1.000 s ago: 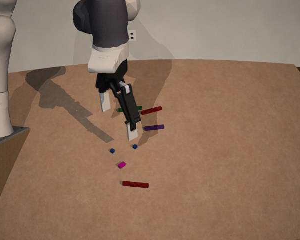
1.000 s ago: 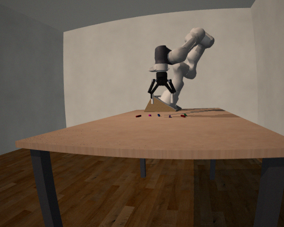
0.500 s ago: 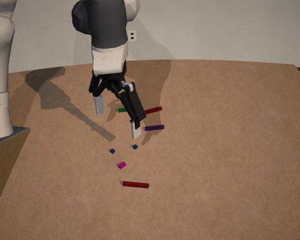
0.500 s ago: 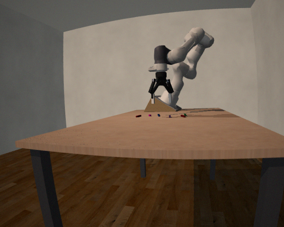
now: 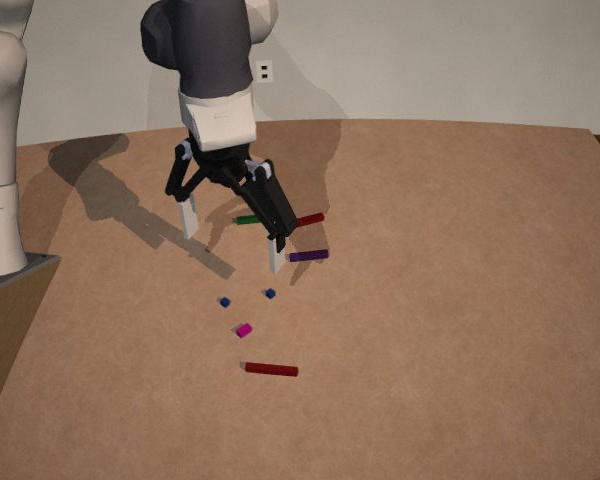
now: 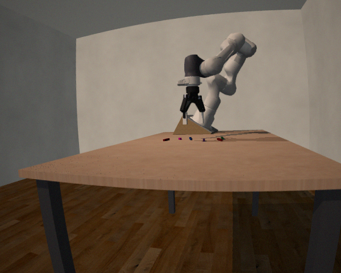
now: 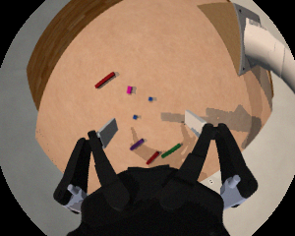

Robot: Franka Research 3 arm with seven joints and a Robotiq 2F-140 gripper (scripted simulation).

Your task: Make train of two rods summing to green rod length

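Right now the magenta rod is 90 mm below my hand, 80 mm to the right of it and 10 mm ahead of it. Also, from my hand: purple rod (110 mm ahead, 90 mm below, 70 mm to the left); then green rod (160 mm to the left, 90 mm below, 30 mm ahead).
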